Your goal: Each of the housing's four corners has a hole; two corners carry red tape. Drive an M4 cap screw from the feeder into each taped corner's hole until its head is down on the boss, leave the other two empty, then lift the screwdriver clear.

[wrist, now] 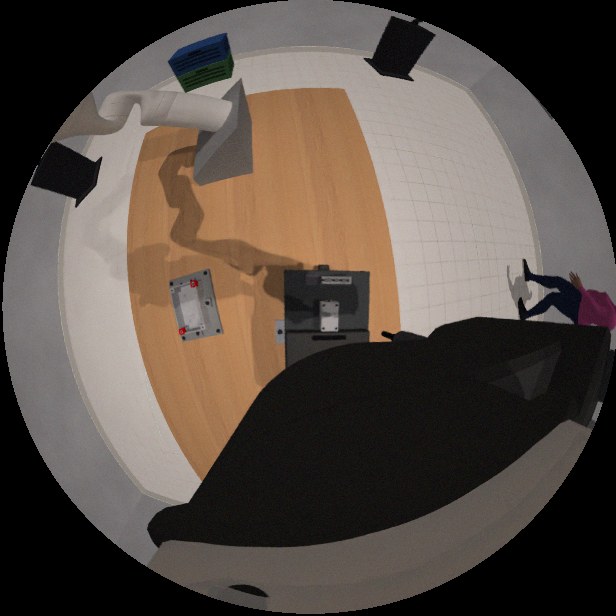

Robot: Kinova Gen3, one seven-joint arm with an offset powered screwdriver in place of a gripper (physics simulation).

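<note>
The grey rectangular housing [195, 305] lies on the wooden table at the left. Red tape marks two of its corners: one at the top [194, 283] and one at the lower left [182, 330]. The holes are too small to tell whether any holds a screw. The dark grey screw feeder [326, 313] stands right of the housing, with a light metal plate [329, 316] at its middle. The black screwdriver body [390, 425] fills the lower part of the wrist view, high above the table. Its bit tip is hidden, and I see no screw on it.
The arm's grey base block [226, 140] and a white link [172, 109] sit at the table's far end. A blue and green crate [202, 61] and two black stands [399, 47] [66, 172] are on the floor. A person [566, 298] lies at the right.
</note>
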